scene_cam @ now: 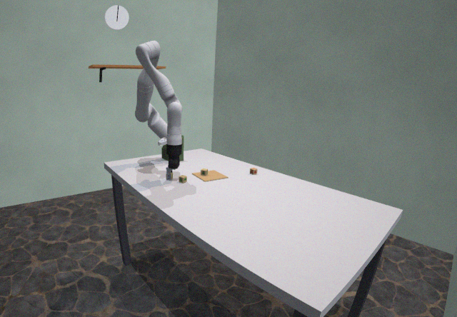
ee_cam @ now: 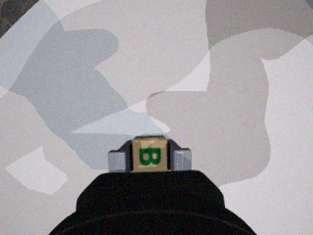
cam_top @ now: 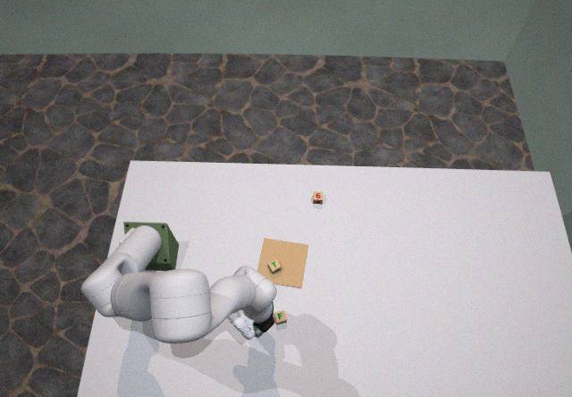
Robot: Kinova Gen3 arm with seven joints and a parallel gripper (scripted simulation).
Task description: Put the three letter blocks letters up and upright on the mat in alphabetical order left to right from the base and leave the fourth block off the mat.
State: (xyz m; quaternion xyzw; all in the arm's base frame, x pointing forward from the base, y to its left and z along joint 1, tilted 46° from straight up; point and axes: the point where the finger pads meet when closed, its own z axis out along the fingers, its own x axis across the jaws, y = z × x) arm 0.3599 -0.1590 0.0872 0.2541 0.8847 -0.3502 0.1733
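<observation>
Right now the tan mat is 21 cm to the left of my hand, 4 cm ahead of it and 2 cm below it. The rest, counted from my hand: 6 block 44 cm to the left, 12 cm ahead, 1 cm below; then B block right at my hand; then F block 6 cm ahead, 4 cm to the left, 1 cm below.
</observation>
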